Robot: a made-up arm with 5 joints.
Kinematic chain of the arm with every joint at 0, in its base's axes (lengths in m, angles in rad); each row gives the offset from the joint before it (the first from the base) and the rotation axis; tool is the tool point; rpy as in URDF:
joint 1: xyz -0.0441 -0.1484 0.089 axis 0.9 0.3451 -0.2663
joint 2: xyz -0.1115 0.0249 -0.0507 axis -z
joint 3: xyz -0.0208 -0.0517 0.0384 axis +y
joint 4: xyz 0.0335 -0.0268 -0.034 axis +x
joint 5: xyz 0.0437 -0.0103 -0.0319 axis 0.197 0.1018 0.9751
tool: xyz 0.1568 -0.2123 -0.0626 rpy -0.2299 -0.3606 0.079
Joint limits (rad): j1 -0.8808..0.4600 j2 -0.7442..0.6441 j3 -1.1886..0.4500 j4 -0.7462..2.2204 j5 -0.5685..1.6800
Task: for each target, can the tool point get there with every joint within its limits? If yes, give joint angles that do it. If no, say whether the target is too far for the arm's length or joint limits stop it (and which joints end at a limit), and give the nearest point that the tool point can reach.
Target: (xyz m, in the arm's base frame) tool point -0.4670 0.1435 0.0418
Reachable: no: joint limits stop it (at a limit: joint 1, joint 2, joint 3, joint 5) | nearest point -0.2951 0.0538 0.0983 | short by 0.202 m
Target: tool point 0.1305 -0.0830 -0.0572
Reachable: yes | joints 0.1075 0.0681 0.0030 0.4018 1.2697
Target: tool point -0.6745 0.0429 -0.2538
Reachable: no: too far | nearest point -0.3777 -0.0944 -0.1876 | short by 0.334 m
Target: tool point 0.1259 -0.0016 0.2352
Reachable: yes | joints -0.0040 -0.5043 -0.9697 -0.0853 1.1889
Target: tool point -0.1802 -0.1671 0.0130
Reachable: no: joint limits stop it (at a limit: joint 2, joint 3, joint 4, joint 5) | nearest point -0.2474 -0.1252 -0.2021 | short by 0.229 m
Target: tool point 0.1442 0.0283 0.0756
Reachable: yes | joints -0.0245 -0.4418 -0.5915 1.3835 0.3854
